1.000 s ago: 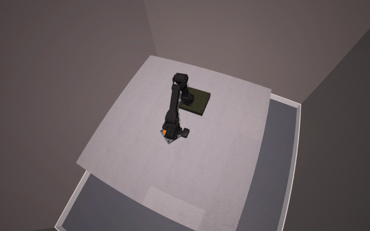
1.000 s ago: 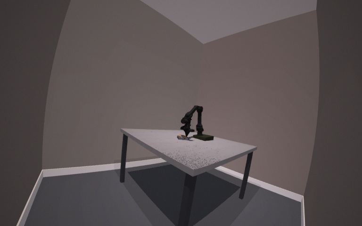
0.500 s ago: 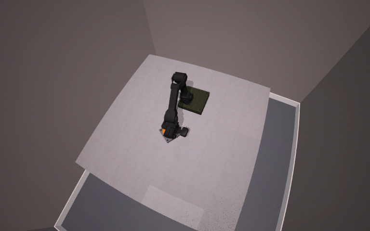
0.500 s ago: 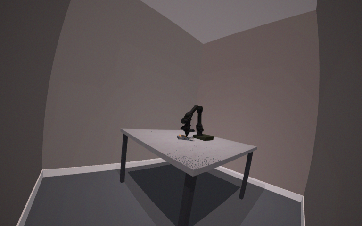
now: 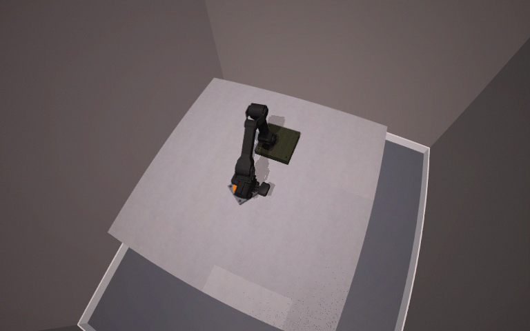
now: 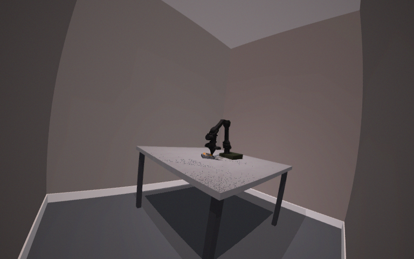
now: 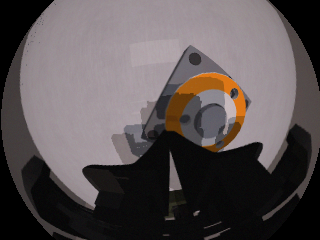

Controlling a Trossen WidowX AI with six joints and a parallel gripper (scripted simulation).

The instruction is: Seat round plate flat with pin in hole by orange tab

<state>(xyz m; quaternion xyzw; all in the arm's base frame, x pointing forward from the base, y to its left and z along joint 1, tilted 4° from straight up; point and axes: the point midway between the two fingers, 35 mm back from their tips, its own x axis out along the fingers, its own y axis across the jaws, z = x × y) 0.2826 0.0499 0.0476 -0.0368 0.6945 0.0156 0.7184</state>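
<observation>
The round plate is 3 cm to the right of my gripper tip and 1 cm ahead of it.
</observation>
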